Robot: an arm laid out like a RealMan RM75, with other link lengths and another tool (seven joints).
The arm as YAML. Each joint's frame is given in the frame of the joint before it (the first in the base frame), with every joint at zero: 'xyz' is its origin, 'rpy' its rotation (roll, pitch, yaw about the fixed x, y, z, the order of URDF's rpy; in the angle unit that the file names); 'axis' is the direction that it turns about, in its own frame. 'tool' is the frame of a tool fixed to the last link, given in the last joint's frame.
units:
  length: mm
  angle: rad
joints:
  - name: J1
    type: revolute
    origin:
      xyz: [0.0, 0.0, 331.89]
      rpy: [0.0, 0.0, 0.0]
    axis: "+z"
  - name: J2
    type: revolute
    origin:
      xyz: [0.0, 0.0, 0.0]
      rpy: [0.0, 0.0, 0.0]
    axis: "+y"
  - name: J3
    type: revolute
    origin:
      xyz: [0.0, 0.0, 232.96]
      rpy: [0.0, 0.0, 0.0]
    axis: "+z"
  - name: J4
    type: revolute
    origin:
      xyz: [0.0, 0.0, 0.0]
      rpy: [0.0, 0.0, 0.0]
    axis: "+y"
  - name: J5
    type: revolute
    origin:
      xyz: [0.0, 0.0, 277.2]
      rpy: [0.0, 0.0, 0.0]
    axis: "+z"
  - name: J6
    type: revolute
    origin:
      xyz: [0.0, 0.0, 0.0]
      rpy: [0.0, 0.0, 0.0]
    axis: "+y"
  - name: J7
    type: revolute
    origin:
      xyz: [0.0, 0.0, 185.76]
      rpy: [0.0, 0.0, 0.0]
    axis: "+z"
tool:
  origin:
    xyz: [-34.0, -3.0, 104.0]
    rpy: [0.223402, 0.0, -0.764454]
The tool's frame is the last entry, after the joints.
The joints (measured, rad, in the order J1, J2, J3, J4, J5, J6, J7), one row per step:
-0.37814, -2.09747, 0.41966, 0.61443, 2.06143, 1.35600, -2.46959
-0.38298, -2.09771, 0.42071, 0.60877, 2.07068, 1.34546, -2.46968
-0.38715, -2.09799, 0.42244, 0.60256, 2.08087, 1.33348, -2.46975
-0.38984, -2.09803, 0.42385, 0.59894, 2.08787, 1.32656, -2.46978
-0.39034, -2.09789, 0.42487, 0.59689, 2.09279, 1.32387, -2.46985
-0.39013, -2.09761, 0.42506, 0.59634, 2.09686, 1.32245, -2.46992
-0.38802, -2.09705, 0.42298, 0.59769, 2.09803, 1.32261, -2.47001
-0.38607, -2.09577, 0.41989, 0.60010, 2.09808, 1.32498, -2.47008
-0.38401, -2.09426, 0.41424, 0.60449, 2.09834, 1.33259, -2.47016
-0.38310, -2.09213, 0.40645, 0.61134, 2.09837, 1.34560, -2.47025
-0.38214, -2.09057, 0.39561, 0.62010, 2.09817, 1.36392, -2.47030
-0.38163, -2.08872, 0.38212, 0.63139, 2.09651, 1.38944, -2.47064
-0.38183, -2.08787, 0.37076, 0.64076, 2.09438, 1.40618, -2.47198
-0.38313, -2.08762, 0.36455, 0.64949, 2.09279, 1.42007, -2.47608
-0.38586, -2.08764, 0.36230, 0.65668, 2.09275, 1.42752, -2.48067
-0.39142, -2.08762, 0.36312, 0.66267, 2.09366, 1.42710, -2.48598
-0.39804, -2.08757, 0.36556, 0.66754, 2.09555, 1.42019, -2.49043
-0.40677, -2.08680, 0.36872, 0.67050, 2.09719, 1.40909, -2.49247
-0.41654, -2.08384, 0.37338, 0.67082, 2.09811, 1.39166, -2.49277
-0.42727, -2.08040, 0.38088, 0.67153, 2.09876, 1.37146, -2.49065
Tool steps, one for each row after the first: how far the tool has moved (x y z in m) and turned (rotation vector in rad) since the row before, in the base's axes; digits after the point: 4 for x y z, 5 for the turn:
-0.0015, 0.0004, -0.0032, -0.00664, 0.00736, 0.00398
-0.0021, 0.0000, -0.0036, -0.00757, 0.00867, 0.00532
-0.0013, -0.0002, -0.0023, -0.00556, 0.00596, 0.00255
-0.0010, -0.0008, -0.0015, -0.00461, 0.00339, 0.00161
-0.0011, -0.0007, -0.0007, -0.00299, 0.00311, 0.00137
-0.0014, -0.0005, 0.0009, 0.00156, 0.00139, 0.00267
-0.0010, -0.0001, 0.0019, 0.00309, 0.00054, 0.00121
-0.0002, -0.0004, 0.0028, 0.00366, -0.00166, -0.00139
0.0011, 0.0000, 0.0041, 0.00456, -0.00327, -0.00578
0.0022, -0.0003, 0.0049, 0.00547, -0.00650, -0.00834
0.0039, -0.0003, 0.0063, 0.00674, -0.01020, -0.01294
0.0027, 0.0005, 0.0052, 0.00794, -0.00739, -0.00778
0.0031, 0.0006, 0.0037, 0.00355, -0.00650, -0.00737
0.0024, 0.0011, 0.0023, 0.00108, -0.00237, -0.00551
0.0019, 0.0027, 0.0015, 0.00086, 0.00227, -0.00363
0.0008, 0.0036, 0.0010, 0.00161, 0.00674, -0.00136
0.0007, 0.0048, 0.0009, 0.00320, 0.00992, -0.00225
-0.0006, 0.0060, 0.0013, 0.00577, 0.01462, -0.00042
-0.0007, 0.0067, 0.0013, 0.00625, 0.01934, -0.00294

